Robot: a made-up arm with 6 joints.
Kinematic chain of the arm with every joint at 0, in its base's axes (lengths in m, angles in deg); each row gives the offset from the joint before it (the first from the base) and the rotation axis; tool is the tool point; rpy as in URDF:
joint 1: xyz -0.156 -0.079 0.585 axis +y
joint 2: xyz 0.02 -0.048 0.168 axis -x
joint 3: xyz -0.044 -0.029 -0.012 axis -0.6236 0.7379 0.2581
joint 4: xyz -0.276 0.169 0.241 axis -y
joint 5: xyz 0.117 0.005 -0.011 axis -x
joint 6: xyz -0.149 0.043 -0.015 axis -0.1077 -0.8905 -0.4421
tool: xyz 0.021 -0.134 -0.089 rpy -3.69 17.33 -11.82
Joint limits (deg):
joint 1: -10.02..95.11
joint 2: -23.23..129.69
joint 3: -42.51..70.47
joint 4: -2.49..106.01
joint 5: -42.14..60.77
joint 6: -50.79..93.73
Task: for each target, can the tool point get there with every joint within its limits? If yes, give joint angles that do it. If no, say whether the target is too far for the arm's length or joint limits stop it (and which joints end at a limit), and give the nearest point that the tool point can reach.
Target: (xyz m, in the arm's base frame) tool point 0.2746 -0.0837 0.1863
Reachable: no: joint limits stop it (at a limit: joint 1, joint 2, joint 3, joint 4) | nearest point 0.2722 -0.0111 0.5613 | short by 0.382 m
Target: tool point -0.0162 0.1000 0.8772
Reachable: yes | joints 58.85 46.69 44.54 24.19 24.74 -16.63
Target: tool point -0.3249 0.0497 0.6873
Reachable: yes | joints 23.82 113.83 33.23 37.66 27.14 -28.79
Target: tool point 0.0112 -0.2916 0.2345
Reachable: no: joint limits stop it (at a limit: joint 1, joint 2, joint 3, joint 4, joint 5) | nearest point -0.1655 -0.2185 0.4466 | short by 0.286 m
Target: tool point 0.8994 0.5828 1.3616
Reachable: no: too far | nearest point 0.2681 0.0929 0.8971 | short by 0.924 m
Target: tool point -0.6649 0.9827 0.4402
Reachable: no: too far | nearest point -0.3790 0.2476 0.6401 | short by 0.814 m
